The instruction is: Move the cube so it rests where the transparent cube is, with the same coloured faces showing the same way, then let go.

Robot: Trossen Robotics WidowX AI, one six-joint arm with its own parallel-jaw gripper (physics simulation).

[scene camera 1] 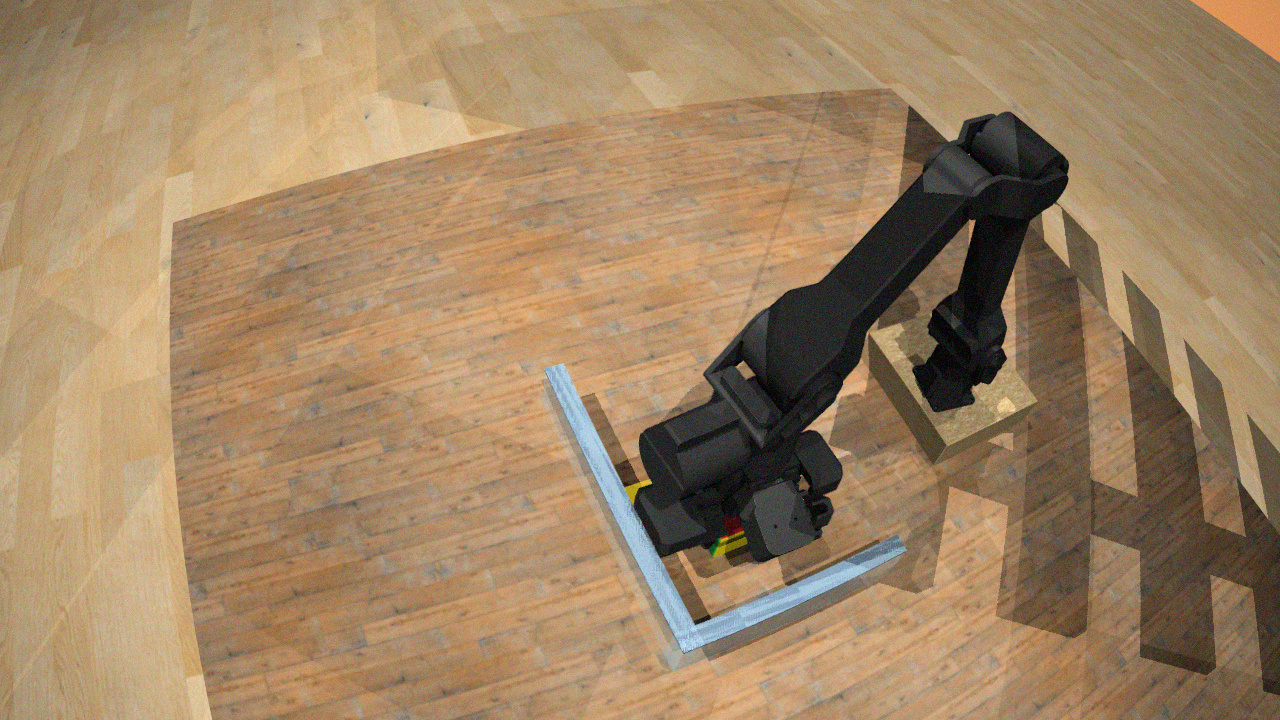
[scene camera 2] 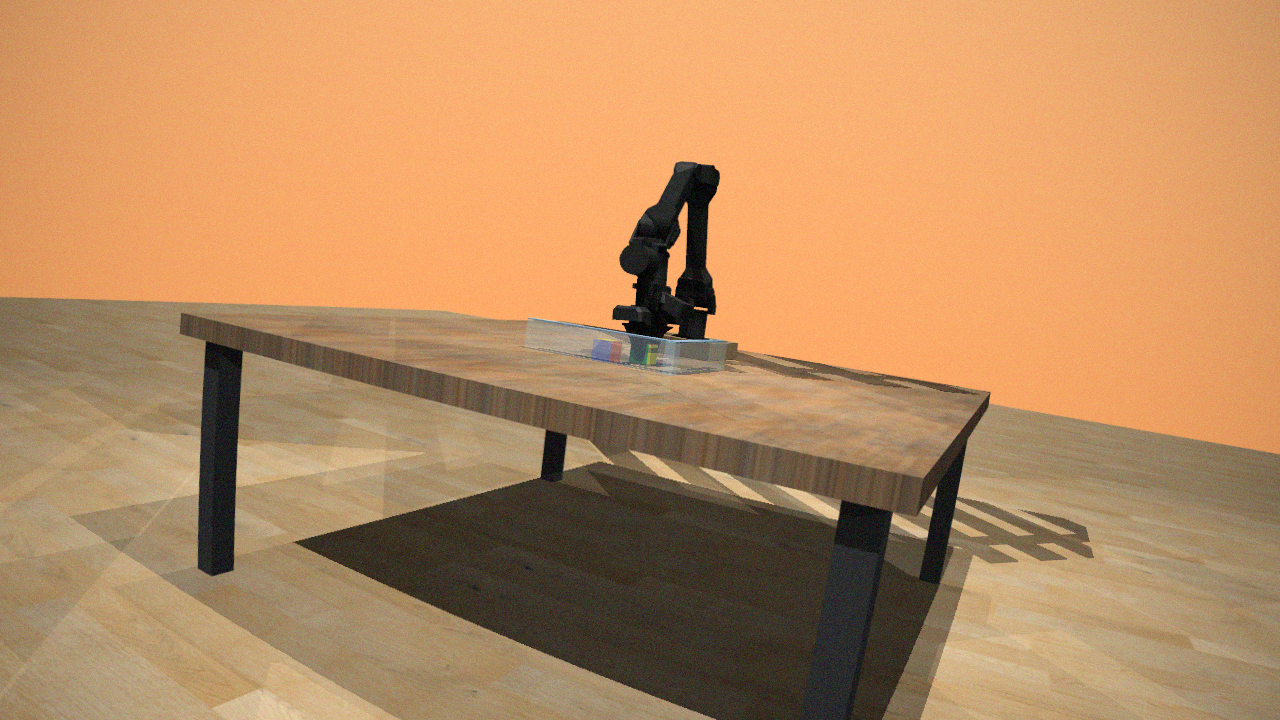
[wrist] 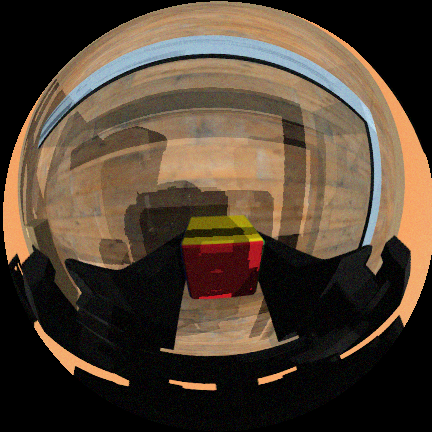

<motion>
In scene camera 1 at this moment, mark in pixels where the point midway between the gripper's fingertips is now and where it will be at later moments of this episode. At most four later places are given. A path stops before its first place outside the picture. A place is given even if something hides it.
My gripper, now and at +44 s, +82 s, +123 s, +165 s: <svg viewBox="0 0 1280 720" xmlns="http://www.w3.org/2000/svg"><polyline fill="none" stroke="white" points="725,537 685,536 688,510 611,490 706,499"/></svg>
</motion>
